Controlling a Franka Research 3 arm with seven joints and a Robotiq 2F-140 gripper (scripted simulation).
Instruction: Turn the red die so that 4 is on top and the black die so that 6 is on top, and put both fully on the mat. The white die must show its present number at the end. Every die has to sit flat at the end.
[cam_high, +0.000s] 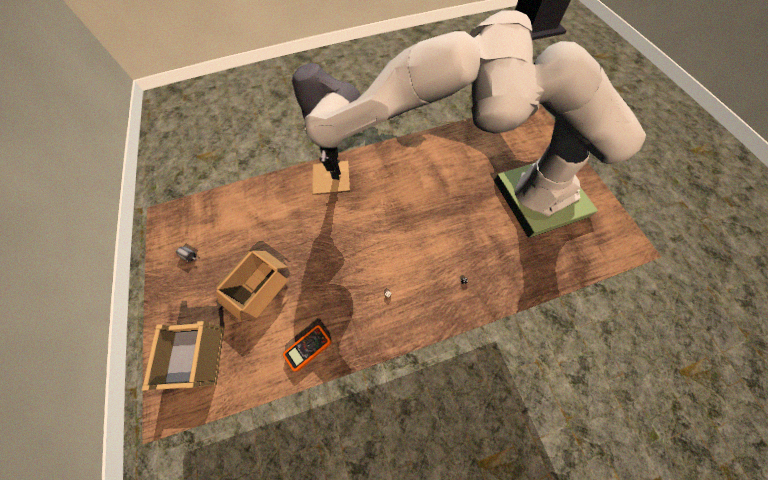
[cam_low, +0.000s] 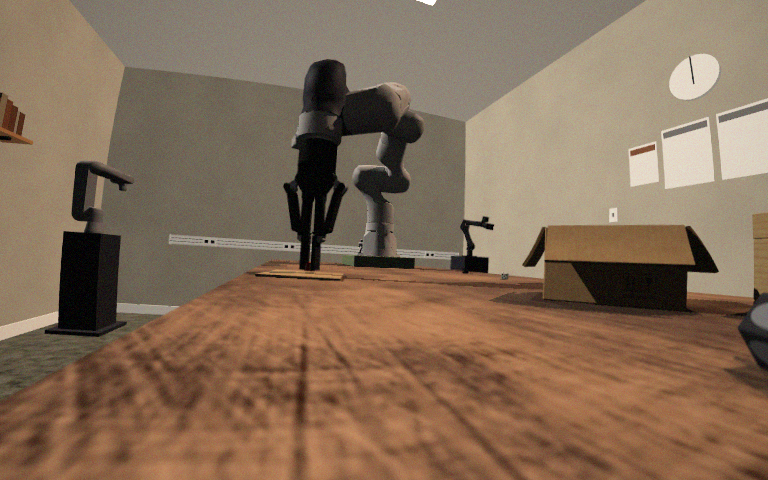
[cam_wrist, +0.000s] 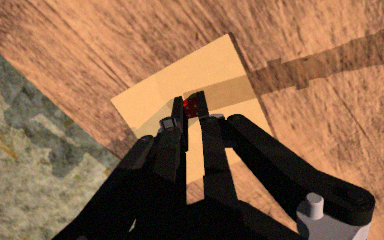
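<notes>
Now: the red die 30 mm below my hand. Round my hand: cardboard box: 340 mm ahead, 340 mm to the left; then tan mat: 20 mm ahead, 10 mm to the right, 40 mm below; then white die: 50 mm behind, 490 mm to the left, 40 mm below.
</notes>
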